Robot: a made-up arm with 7 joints. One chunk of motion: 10 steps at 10 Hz.
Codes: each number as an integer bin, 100 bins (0 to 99) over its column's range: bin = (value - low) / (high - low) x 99, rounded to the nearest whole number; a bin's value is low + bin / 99 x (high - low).
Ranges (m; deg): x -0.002..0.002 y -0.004..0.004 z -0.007..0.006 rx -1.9..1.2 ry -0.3..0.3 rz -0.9..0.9
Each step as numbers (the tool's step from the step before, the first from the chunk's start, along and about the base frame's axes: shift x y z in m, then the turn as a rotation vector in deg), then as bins.
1 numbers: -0.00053 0.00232 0.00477 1.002 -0.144 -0.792
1 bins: 36 78 90 93 26 6
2 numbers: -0.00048 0.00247 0.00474 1.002 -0.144 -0.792
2 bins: 38 80 89 93 26 6
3 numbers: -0.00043 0.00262 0.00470 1.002 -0.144 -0.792
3 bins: 39 82 89 93 26 6
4 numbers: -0.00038 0.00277 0.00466 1.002 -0.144 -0.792
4 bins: 40 84 89 93 26 6
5 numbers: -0.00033 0.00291 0.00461 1.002 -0.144 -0.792
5 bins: 41 86 88 93 26 6
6 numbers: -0.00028 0.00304 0.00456 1.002 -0.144 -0.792
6 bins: 43 87 88 93 26 6
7 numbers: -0.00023 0.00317 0.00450 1.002 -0.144 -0.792
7 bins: 44 89 88 93 26 6
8 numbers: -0.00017 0.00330 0.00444 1.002 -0.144 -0.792
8 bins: 45 90 87 93 26 6
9 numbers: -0.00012 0.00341 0.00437 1.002 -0.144 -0.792
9 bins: 47 92 87 93 26 6
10 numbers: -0.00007 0.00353 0.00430 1.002 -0.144 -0.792
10 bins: 48 93 86 93 26 6
